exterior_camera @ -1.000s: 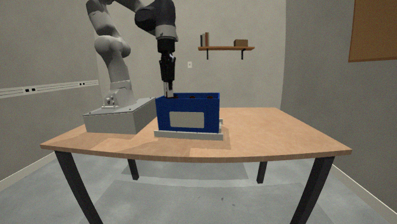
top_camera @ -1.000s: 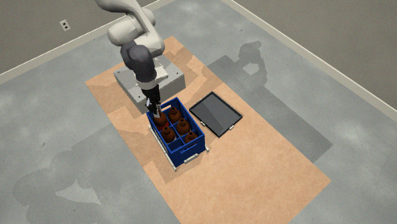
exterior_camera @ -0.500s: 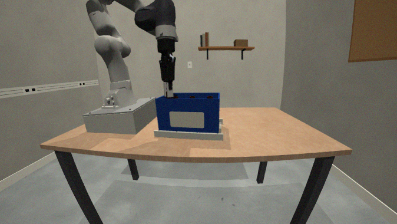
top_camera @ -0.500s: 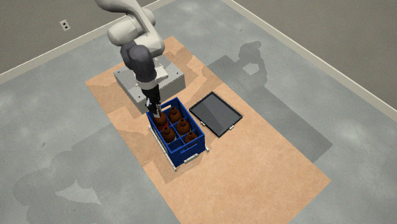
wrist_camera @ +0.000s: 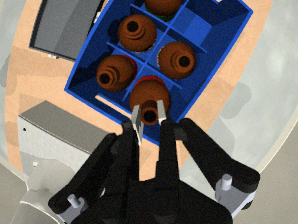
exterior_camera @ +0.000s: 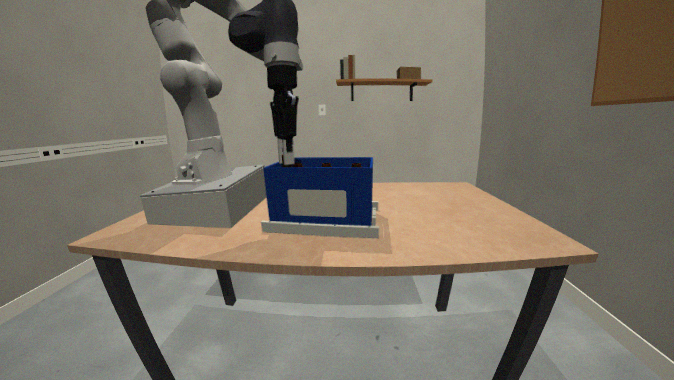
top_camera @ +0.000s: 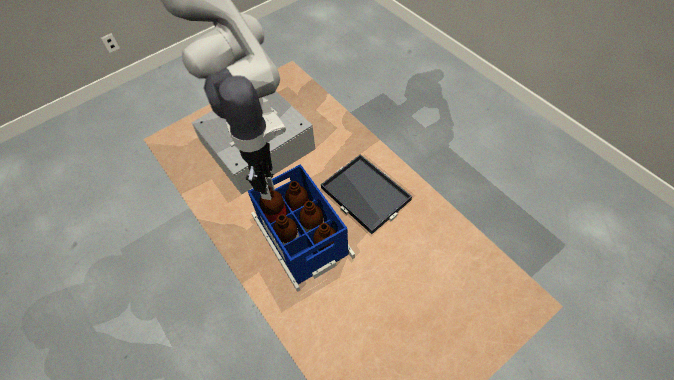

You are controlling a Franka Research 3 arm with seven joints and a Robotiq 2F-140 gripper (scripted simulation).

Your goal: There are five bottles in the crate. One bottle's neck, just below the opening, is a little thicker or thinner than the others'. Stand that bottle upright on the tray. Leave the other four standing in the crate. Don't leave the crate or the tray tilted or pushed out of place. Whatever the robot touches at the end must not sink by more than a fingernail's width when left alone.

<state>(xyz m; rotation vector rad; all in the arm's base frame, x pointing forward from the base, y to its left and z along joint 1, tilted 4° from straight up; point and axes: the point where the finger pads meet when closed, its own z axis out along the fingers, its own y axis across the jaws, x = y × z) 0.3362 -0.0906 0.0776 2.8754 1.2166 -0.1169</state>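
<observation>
The bottle lies 80 mm below my hand. From my hand the other things lie so: blue crate: 130 mm below, 90 mm ahead, 40 mm to the left; dark grey tray: 310 mm to the left, 200 mm below, 60 mm ahead.
</observation>
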